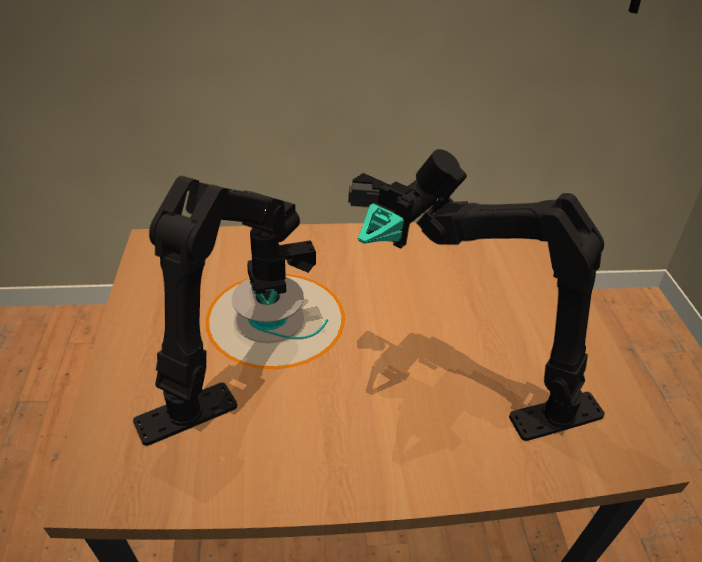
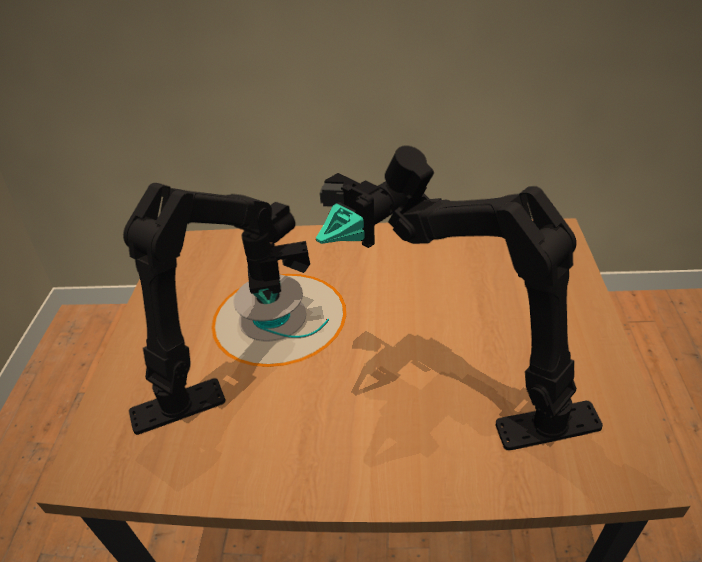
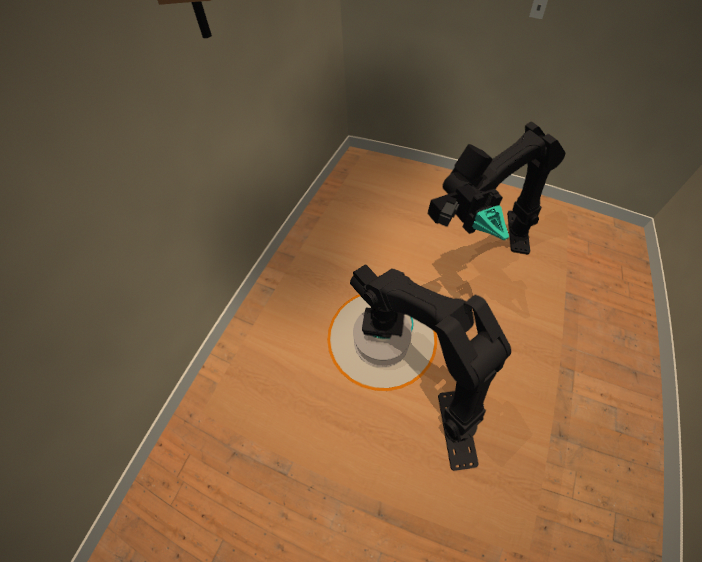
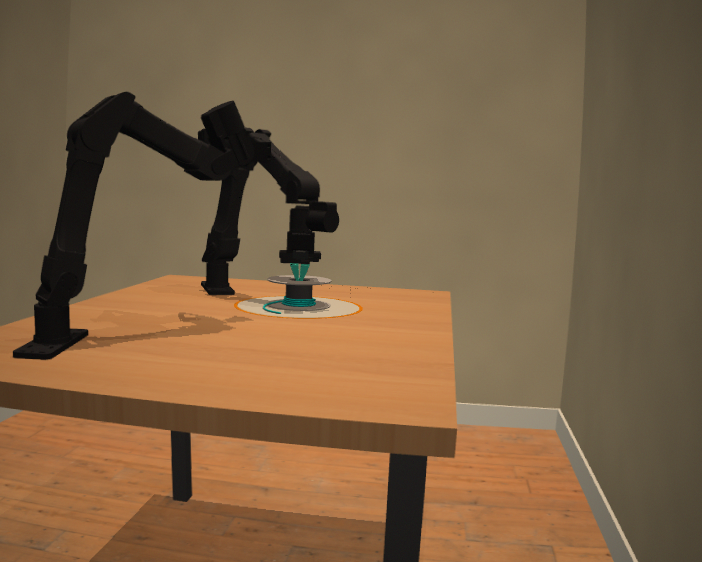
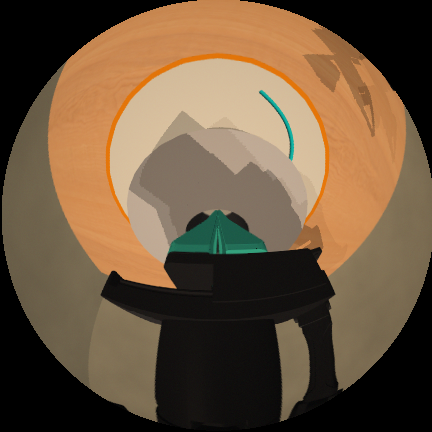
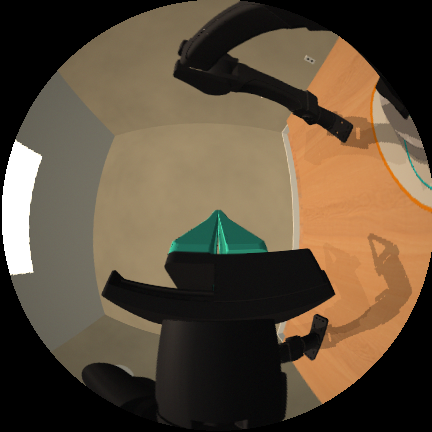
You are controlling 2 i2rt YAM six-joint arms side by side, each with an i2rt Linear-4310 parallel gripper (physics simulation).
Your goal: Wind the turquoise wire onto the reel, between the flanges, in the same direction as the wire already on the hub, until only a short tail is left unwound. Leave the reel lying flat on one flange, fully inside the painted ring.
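Frame: origin at the left arm's base, x down, y left, z ahead, level; metres.
Where they show: left gripper, fingertip midpoint: (image 1: 268, 307) (image 2: 269, 306) (image 3: 382, 336) (image 4: 298, 291) (image 5: 217, 214); right gripper, fingertip midpoint: (image 1: 361, 240) (image 2: 318, 241) (image 3: 506, 238) (image 6: 217, 214); left arm's base, link origin: (image 1: 185, 414) (image 2: 177, 407) (image 3: 457, 429) (image 4: 217, 289) (image 6: 330, 121); right arm's base, link origin: (image 1: 557, 416) (image 2: 548, 426) (image 3: 518, 232) (image 4: 53, 345) (image 6: 315, 337).
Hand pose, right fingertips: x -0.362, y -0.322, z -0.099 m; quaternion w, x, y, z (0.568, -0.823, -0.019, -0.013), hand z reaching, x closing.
Observation:
Things, the pixels of their top centre, and the offset from my right fingertips. "pt": a spot on its surface instead. Level surfaces: height alone.
- grey reel, top centre: (image 5: 216, 235) (image 1: 267, 296) (image 2: 268, 296) (image 4: 299, 279) (image 3: 382, 331) dx +0.297, dy +0.052, dz +0.267 m
- Turquoise wire, surface spot: (image 5: 289, 127) pt dx +0.357, dy -0.018, dz +0.169 m
- table, surface height: dx +0.362 m
The grey reel (image 1: 242, 305) (image 2: 244, 304) (image 3: 380, 349) (image 4: 299, 291) lies flat on one flange inside the orange painted ring (image 1: 275, 367) (image 3: 383, 389) (image 5: 218, 55). Turquoise wire (image 1: 301, 337) (image 2: 301, 336) (image 4: 266, 308) (image 5: 289, 127) is coiled low on the hub. Its loose tail curves out past the flanges onto the pale disc, its end inside the ring. My left gripper (image 4: 300, 277) (image 5: 217, 214) is shut and empty, pointing straight down with its tips at the upper flange's centre hole. My right gripper (image 1: 359, 241) (image 2: 317, 240) (image 3: 507, 237) (image 6: 217, 214) is shut and empty, raised well above the table, away from the reel.
The left arm's base plate (image 1: 143, 430) (image 3: 463, 456) is bolted in front of the ring. The right arm's base plate (image 1: 526, 427) (image 4: 43, 349) stands across the table (image 1: 351, 468). Arm shadows fall on the wood and across the pale disc.

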